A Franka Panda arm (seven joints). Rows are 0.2 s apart.
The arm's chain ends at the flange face. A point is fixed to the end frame.
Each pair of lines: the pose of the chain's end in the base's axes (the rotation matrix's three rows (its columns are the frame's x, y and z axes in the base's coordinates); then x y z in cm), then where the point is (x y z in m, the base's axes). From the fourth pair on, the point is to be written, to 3 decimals.
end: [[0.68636, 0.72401, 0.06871], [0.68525, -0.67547, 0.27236], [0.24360, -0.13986, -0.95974]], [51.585, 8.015, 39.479]
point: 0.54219 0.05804 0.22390
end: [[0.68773, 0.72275, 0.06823], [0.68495, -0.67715, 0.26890], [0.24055, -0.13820, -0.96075]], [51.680, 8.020, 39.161]
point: 0.54294 0.05746 0.22077
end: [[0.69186, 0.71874, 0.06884], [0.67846, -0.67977, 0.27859], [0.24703, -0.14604, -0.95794]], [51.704, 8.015, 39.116]
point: 0.54288 0.05905 0.22007
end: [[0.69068, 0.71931, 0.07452], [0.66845, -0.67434, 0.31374], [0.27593, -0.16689, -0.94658]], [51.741, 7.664, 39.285]
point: 0.544 0.062 0.221
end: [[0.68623, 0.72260, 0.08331], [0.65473, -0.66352, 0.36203], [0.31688, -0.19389, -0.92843]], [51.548, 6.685, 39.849]
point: 0.544 0.061 0.227
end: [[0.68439, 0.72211, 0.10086], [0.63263, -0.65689, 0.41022], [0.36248, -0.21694, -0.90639]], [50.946, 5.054, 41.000]
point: 0.541 0.054 0.239
